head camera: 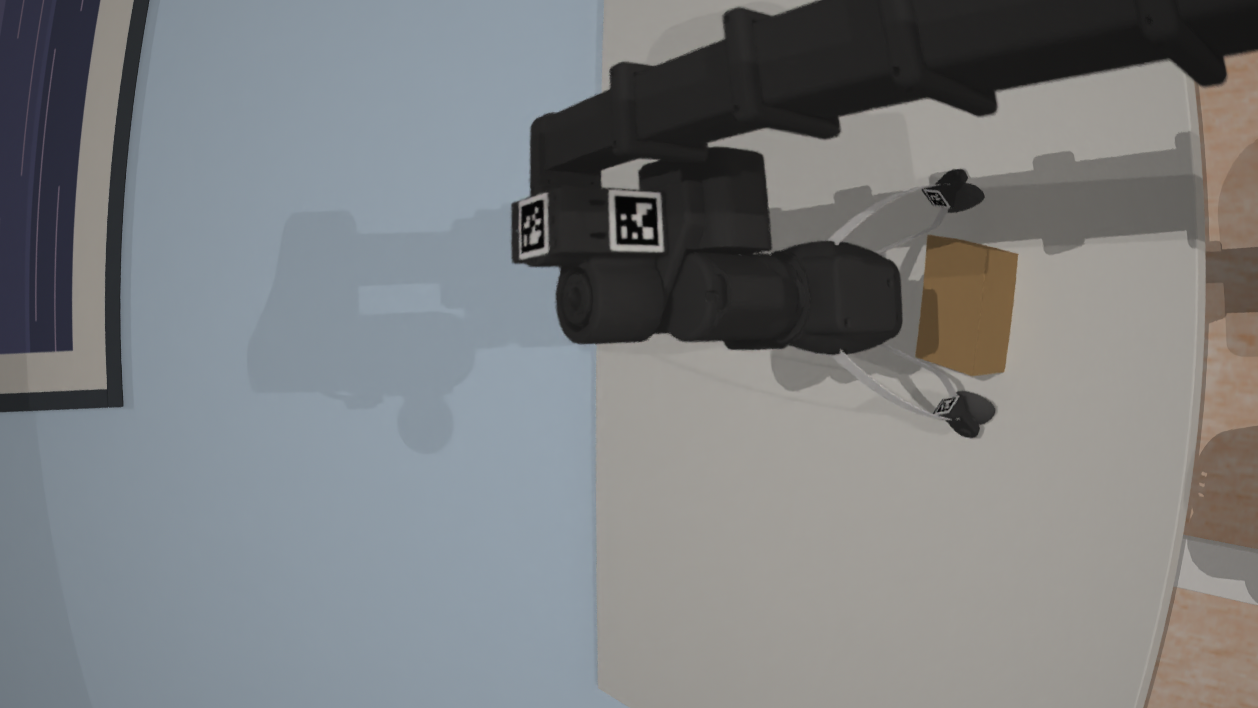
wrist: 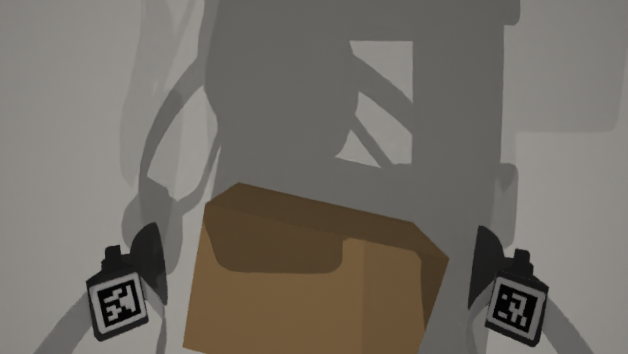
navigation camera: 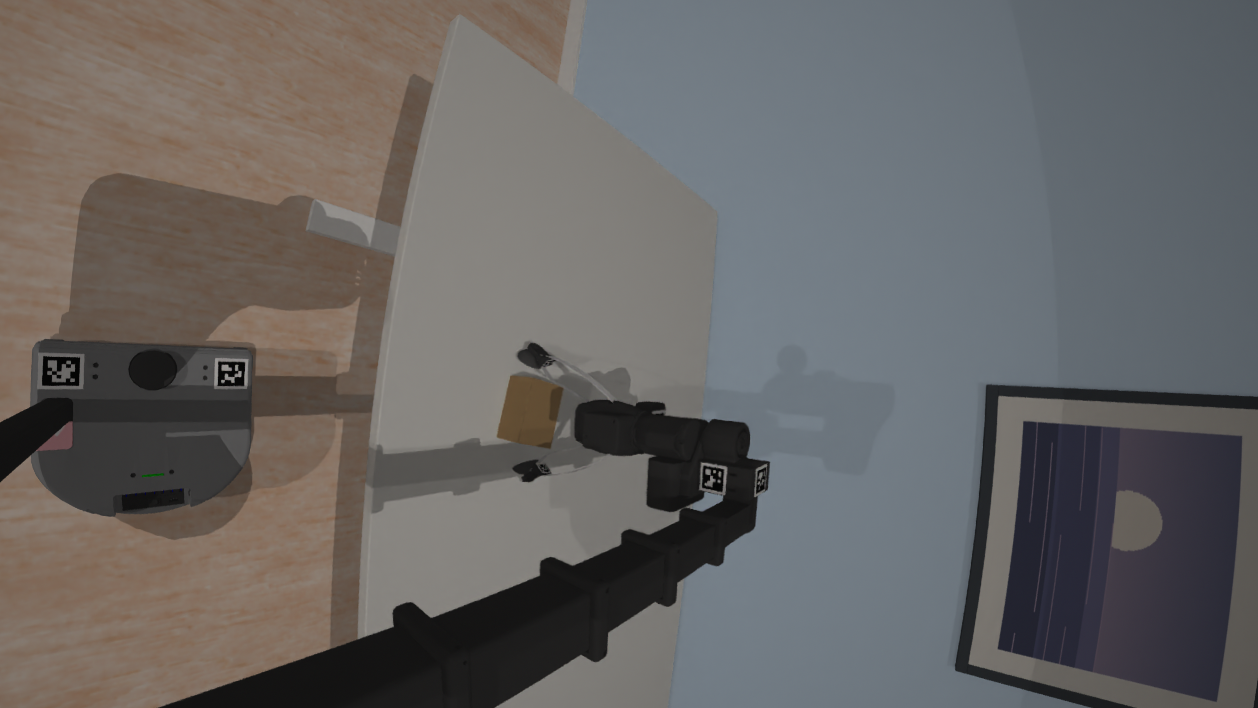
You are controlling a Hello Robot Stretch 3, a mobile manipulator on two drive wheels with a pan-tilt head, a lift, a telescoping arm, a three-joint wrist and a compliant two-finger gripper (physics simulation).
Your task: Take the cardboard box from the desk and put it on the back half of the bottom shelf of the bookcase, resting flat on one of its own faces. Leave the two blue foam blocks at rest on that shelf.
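Seen in the pictures: gripper, fingertip midpoint: [head camera: 982, 303] [wrist: 315, 254] [navigation camera: 520, 410]; robot's base, link origin: [navigation camera: 154, 367].
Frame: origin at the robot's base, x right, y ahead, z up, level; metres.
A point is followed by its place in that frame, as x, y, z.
The cardboard box [head camera: 968, 308] @[0.413, -0.015, 0.770] [navigation camera: 529, 411] @[0.408, -0.013, 0.771] [wrist: 300, 305] @[0.431, -0.015, 0.771] is brown and rests on the desk [head camera: 792, 545] @[0.663, 0.190, 0.721] [navigation camera: 545, 220] @[0.460, 0.271, 0.721]. In the wrist view it sits at the lower middle, turned slightly, its lower part cut off by the frame edge. My gripper [head camera: 966, 303] @[0.432, -0.020, 0.720] [navigation camera: 530, 413] @[0.432, -0.020, 0.720] [wrist: 315, 254] @[0.432, -0.020, 0.720] is open. Its fingertips stand on opposite sides of the box, with a gap on each side in the wrist view. The bookcase and the two blue foam blocks do not show in these views.
The desk's far edge meets a blue wall [head camera: 352, 528] @[1.033, 0.195, 1.029] [navigation camera: 862, 220] @[1.045, 0.392, 1.076] with a framed picture [head camera: 114, 334] @[0.995, -0.033, 1.327] [navigation camera: 977, 545] @[0.981, -0.253, 1.325]. My arm [head camera: 792, 79] @[0.276, -0.092, 1.067] [navigation camera: 528, 598] @[0.178, -0.083, 1.047] reaches over the desk. My base [navigation camera: 149, 422] @[-0.004, -0.092, 0.160] stands on the wooden floor [navigation camera: 220, 105] @[0.064, 0.595, 0.000] beside the desk's near edge. A pale desk leg [navigation camera: 343, 224] shows below.
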